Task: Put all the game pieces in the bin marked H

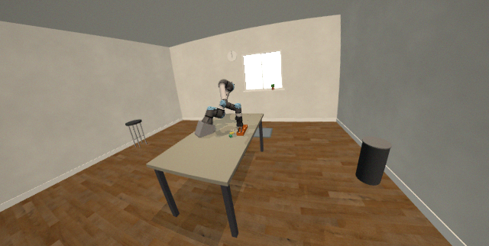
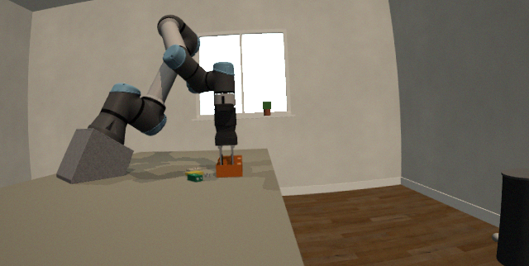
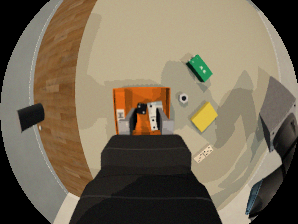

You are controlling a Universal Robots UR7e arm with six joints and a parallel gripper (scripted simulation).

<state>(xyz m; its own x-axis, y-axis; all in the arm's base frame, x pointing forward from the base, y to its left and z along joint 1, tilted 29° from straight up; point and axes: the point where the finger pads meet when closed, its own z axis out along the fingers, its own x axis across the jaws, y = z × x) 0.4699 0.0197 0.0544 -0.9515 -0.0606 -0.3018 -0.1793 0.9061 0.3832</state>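
Now: the dark piece 40 mm below my hand and 10 mm ahead of it. From my hand the other things lie so: orange bin: 80 mm to the left, 30 mm below, 10 mm behind; grey thing: 60 mm behind, 50 mm below, 30 mm to the right; white domino: 40 mm below, 20 mm behind, 10 mm to the left.
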